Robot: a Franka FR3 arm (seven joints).
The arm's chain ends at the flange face. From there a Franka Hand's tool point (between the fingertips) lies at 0.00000 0.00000 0.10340 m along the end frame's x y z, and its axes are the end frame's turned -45 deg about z.
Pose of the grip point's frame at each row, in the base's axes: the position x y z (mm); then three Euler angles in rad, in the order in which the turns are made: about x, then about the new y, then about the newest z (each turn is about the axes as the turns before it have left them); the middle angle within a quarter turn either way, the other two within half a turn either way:
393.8, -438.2, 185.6, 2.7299, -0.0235, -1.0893
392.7, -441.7, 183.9, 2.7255, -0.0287, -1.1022
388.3, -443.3, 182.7, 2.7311, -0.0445, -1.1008
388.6, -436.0, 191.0, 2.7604, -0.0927, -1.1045
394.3, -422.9, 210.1, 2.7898, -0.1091, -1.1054
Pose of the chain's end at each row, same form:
396.2, -396.8, 280.3, 2.7299, -0.0235, -0.3039
395.7, -399.9, 278.4, 2.7255, -0.0287, -0.3168
392.9, -402.1, 277.4, 2.7311, -0.0445, -0.3154
398.2, -397.7, 286.6, 2.7604, -0.0927, -0.3191
405.6, -387.5, 306.6, 2.7898, -0.1091, -0.3200

